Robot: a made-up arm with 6 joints. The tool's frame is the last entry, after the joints.
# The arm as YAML. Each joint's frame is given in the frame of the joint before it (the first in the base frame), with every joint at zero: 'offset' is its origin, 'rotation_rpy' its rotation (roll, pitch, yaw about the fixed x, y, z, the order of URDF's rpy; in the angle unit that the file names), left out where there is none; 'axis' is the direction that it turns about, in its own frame. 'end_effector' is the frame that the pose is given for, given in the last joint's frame.
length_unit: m
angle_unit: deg
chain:
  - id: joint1
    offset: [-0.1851, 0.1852, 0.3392]
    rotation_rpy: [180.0, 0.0, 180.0]
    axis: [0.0, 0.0, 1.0]
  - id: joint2
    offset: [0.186, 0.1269, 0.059]
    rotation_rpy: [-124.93, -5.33, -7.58]
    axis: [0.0, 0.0, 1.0]
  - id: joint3
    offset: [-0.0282, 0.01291, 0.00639]
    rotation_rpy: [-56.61, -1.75, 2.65]
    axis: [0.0, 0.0, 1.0]
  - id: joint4
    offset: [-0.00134, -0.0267, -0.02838]
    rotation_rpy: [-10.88, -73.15, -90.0]
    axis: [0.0, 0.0, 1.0]
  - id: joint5
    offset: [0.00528, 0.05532, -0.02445]
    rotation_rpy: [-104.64, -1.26, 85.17]
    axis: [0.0, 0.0, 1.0]
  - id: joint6
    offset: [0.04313, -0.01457, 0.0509]
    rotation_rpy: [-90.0, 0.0, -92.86]
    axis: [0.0, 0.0, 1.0]
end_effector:
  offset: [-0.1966, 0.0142, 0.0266]
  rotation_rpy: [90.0, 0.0, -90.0]
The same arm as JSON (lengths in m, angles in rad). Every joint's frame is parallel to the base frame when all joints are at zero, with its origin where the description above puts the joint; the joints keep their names.
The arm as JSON. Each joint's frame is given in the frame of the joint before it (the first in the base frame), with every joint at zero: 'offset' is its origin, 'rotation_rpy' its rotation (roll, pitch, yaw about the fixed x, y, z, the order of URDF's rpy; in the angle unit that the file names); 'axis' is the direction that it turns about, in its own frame. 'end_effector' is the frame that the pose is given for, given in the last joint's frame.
{"length_unit": "m", "angle_unit": "rad", "chain": [{"id": "joint1", "offset": [-0.1851, 0.1852, 0.3392], "rotation_rpy": [0.0, 0.0, 0.0], "axis": [0.0, 0.0, -1.0]}, {"id": "joint2", "offset": [-0.186, 0.1269, -0.059], "rotation_rpy": [0.0, 0.0, 0.0], "axis": [-0.160896, 0.805678, 0.570084]}, {"id": "joint3", "offset": [0.0268, 0.0014, 0.0168], "rotation_rpy": [0.0, 0.0, 0.0], "axis": [-0.033798, -0.030898, 0.998951]}, {"id": "joint4", "offset": [-0.0013, 0.0275, -0.0276], "rotation_rpy": [0.0, 0.0, 0.0], "axis": [-0.070397, -0.964957, 0.252789]}, {"id": "joint5", "offset": [-0.0537, 0.0277, -0.0059], "rotation_rpy": [0.0, 0.0, 0.0], "axis": [-0.0001, -0.0001, -1.0]}, {"id": "joint6", "offset": [-0.0438, -0.0124, -0.0509], "rotation_rpy": [0.0, 0.0, 0.0], "axis": [-1.0, 0.0002, 0.0001]}], "end_effector": {"offset": [-0.0266, 0.1966, 0.0142], "rotation_rpy": [2.1499, 1.5707, -2.5627]}}
